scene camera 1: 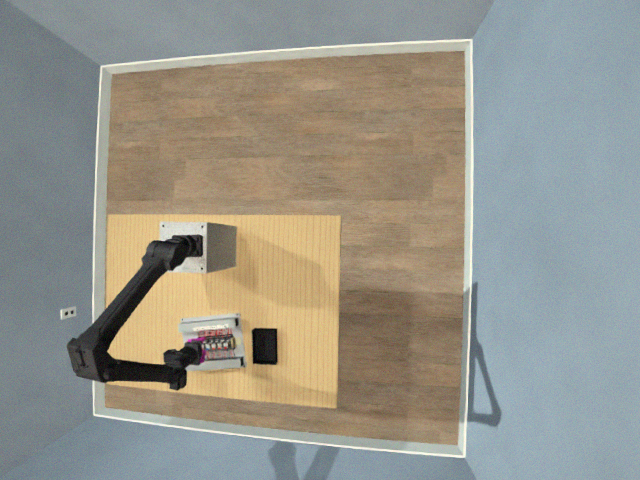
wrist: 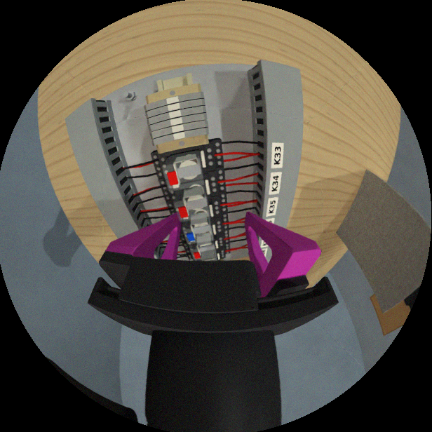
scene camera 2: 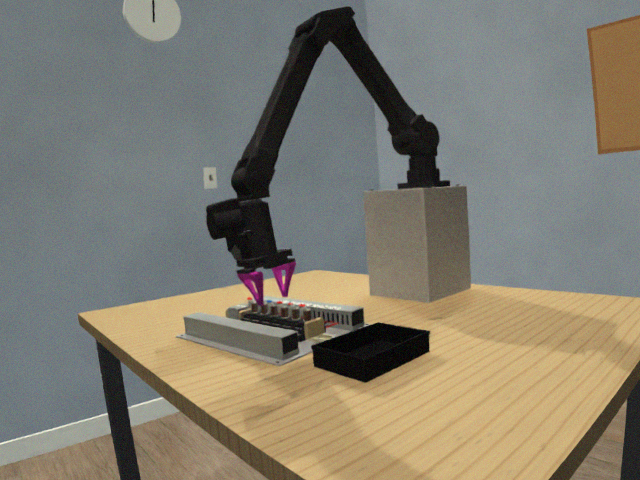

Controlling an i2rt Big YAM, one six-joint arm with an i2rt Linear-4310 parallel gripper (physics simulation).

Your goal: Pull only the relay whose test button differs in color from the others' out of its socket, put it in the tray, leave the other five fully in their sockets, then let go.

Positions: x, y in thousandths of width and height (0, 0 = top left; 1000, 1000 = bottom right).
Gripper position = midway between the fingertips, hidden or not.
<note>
In view: my gripper (scene camera 2: 427, 628) and a grey panel (scene camera 2: 476, 724).
My gripper also shows in the wrist view (wrist: 492, 503). The grey panel is seen too in scene camera 1 (scene camera 1: 374, 730) and in the wrist view (wrist: 522, 205).
</note>
